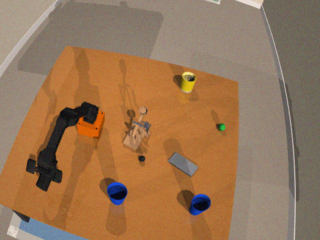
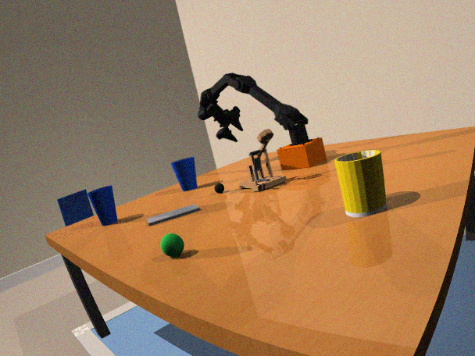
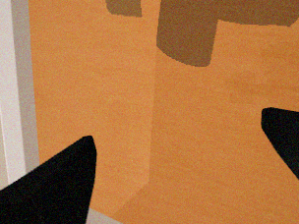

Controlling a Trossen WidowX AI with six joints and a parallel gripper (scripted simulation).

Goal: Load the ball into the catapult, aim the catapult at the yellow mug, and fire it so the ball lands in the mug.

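My gripper tip is 510 mm to the right of the wooden catapult, 380 mm short of it and 70 mm above it. Also, from my gripper tip: green ball (800 mm ahead, 710 mm to the left, 120 mm below); flat grey slab (640 mm ahead, 410 mm to the left, 140 mm below); small black ball (430 mm ahead, 360 mm to the left, 130 mm below).
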